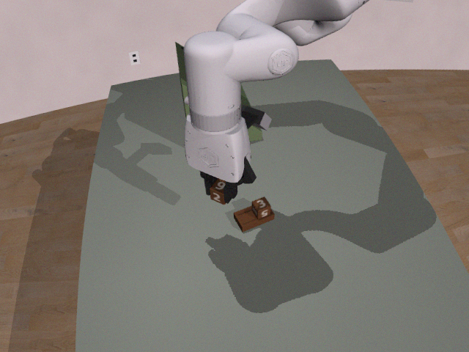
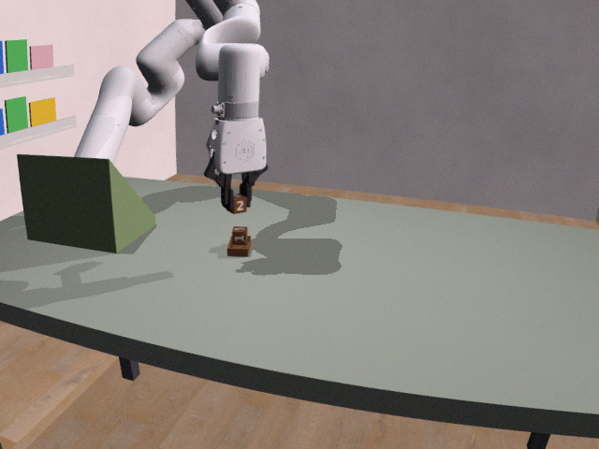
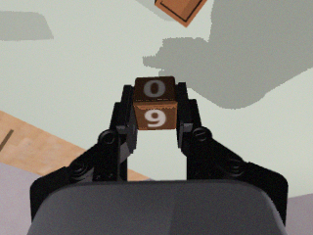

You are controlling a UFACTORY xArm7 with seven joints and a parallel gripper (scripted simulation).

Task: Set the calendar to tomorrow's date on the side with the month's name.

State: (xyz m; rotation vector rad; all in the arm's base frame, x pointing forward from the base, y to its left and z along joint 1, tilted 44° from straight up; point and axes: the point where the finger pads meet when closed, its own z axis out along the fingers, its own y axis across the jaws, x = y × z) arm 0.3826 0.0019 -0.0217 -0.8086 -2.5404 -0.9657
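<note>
My gripper is now 130 mm above the tray, 60 mm to the right of it and 20 mm past it. Round my hand: brown cube: 10 mm below.
</note>
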